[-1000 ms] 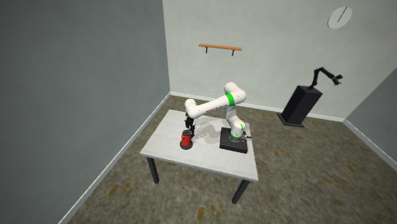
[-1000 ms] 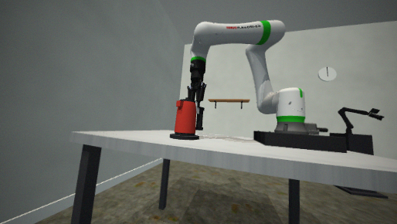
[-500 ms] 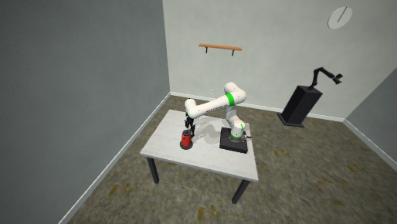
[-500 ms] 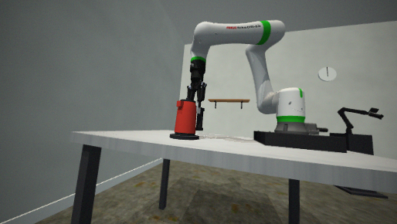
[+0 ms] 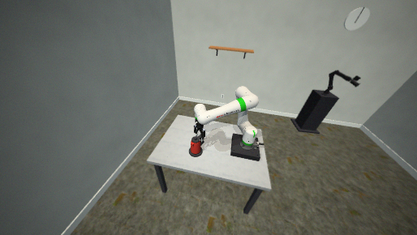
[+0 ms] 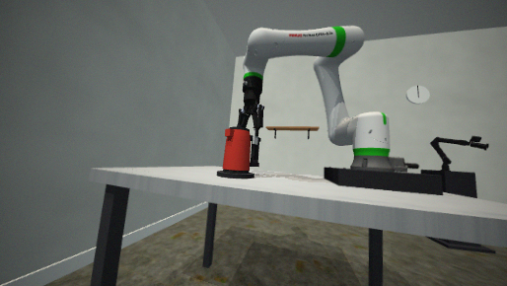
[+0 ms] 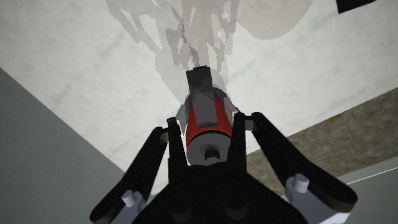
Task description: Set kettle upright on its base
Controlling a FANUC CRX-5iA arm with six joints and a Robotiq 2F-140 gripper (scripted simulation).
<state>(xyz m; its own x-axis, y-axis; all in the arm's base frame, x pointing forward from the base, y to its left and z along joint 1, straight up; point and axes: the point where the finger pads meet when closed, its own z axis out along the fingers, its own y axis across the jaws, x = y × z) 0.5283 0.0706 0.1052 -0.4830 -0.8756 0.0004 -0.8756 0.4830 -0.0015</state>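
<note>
Now: hand 1 cm short of the red kettle, 3 cm to the right of it and 5 cm above it. The rest, counted from my hand: round black base (3 cm ahead, 5 cm to the left, 15 cm below).
</note>
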